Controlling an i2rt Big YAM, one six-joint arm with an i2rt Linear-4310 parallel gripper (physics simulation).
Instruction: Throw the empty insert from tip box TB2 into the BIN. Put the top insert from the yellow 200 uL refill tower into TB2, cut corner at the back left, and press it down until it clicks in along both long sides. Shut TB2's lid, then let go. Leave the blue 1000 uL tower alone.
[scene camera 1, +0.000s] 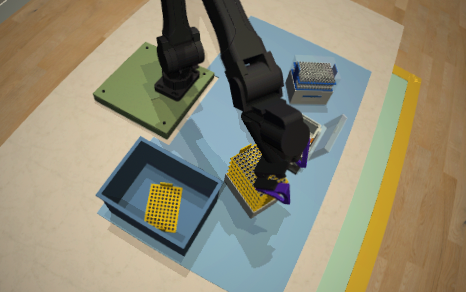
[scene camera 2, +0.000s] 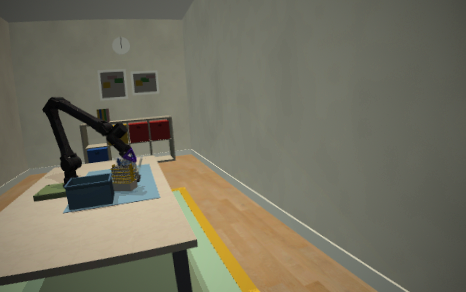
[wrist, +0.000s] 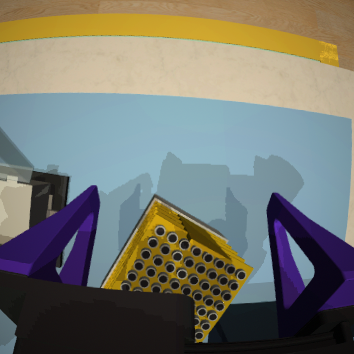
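My gripper is open and empty, over the right part of the yellow refill tower. In the wrist view the tower shows between the two purple fingers, turned at an angle, its lower part hidden by the gripper body. Tip box TB2 stands beside the tower with its clear lid open; the arm hides part of it in the first scene view. A yellow insert lies inside the blue bin.
The blue 1000 uL tower stands at the upper right of the mat, beyond TB2. The green base plate carries the arm at the upper left. The bin's rim stands close to the yellow tower's left side.
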